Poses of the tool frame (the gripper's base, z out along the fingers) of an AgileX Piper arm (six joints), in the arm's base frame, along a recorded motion.
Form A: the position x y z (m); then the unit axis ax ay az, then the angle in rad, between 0 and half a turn.
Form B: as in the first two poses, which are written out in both.
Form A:
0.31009, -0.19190, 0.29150, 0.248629, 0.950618, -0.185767, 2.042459
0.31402, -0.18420, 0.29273, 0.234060, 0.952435, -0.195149, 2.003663
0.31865, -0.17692, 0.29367, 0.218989, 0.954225, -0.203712, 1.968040
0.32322, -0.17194, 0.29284, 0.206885, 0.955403, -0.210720, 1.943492
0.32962, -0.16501, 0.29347, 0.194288, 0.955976, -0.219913, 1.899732
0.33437, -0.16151, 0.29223, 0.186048, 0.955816, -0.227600, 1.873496
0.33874, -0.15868, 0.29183, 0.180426, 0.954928, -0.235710, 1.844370
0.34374, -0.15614, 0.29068, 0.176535, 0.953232, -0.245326, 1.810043
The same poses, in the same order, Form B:
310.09, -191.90, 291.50, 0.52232, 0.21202, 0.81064, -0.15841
314.02, -184.20, 292.73, 0.53876, 0.19719, 0.80239, -0.16441
318.65, -176.92, 293.67, 0.55368, 0.18236, 0.79461, -0.16964
323.22, -171.94, 292.84, 0.56386, 0.17086, 0.78904, -0.17403
329.62, -165.01, 293.47, 0.58179, 0.15802, 0.77753, -0.17886
334.37, -161.51, 292.23, 0.59241, 0.14989, 0.77004, -0.18336
338.74, -158.68, 291.83, 0.60408, 0.14379, 0.76100, -0.18784
343.74, -156.14, 290.68, 0.61767, 0.13883, 0.74966, -0.19293

